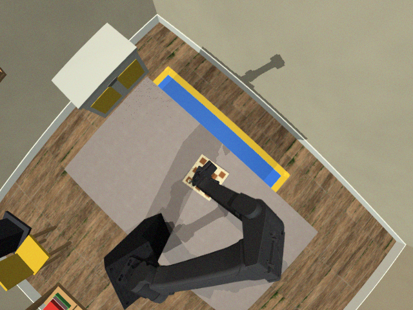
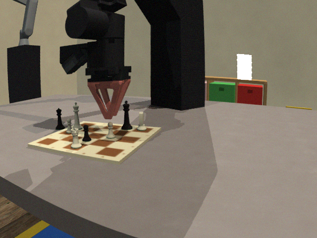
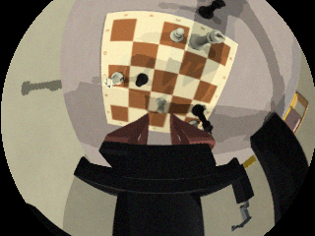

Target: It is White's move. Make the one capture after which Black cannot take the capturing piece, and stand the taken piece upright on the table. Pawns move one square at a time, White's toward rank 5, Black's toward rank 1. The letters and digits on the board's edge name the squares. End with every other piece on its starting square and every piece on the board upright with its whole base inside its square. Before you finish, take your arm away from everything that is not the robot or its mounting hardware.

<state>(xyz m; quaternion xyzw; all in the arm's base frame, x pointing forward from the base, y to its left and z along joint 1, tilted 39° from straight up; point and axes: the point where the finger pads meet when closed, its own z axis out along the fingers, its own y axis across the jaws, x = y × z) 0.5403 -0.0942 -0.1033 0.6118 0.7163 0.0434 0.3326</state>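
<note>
The chessboard is 10 mm behind my hand, 40 mm to the right of it and 50 mm below it. From my hand the other things lie so: black pawn: 30 mm ahead, 40 mm to the right, 40 mm below; then white rook: 70 mm ahead, 50 mm to the right, 30 mm below; then tall black piece: 80 mm behind, 10 mm to the left, 20 mm below.
</note>
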